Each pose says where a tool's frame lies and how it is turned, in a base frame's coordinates. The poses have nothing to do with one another.
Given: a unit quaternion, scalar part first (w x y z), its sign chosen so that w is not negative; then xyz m.
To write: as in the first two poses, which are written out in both.
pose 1, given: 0.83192 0.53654 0.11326 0.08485 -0.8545 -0.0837 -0.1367
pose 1, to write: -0.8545 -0.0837 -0.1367 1.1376 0.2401 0.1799
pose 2, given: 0.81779 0.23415 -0.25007 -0.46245 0.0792 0.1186 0.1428
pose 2, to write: 0.0792 0.1186 0.1428 0.4990 -0.5329 -0.9855
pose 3, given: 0.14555 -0.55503 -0.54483 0.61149 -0.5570 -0.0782 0.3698
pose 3, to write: -0.5570 -0.0782 0.3698 -1.5986 -1.5692 1.7612
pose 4, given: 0.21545 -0.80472 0.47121 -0.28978 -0.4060 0.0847 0.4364
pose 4, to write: -0.4060 0.0847 0.4364 -2.2310 1.3064 -0.8034
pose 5, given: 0.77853 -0.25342 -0.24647 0.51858 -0.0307 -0.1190 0.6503
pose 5, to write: -0.0307 -0.1190 0.6503 -0.5479 -0.5329 1.1212
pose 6, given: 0.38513 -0.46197 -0.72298 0.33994 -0.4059 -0.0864 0.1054
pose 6, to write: -0.4059 -0.0864 0.1054 -1.1768 -1.8417 0.8660
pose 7, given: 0.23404 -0.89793 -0.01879 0.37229 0.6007 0.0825 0.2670
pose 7, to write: 0.6007 0.0825 0.2670 -2.4652 -0.0516 1.0221
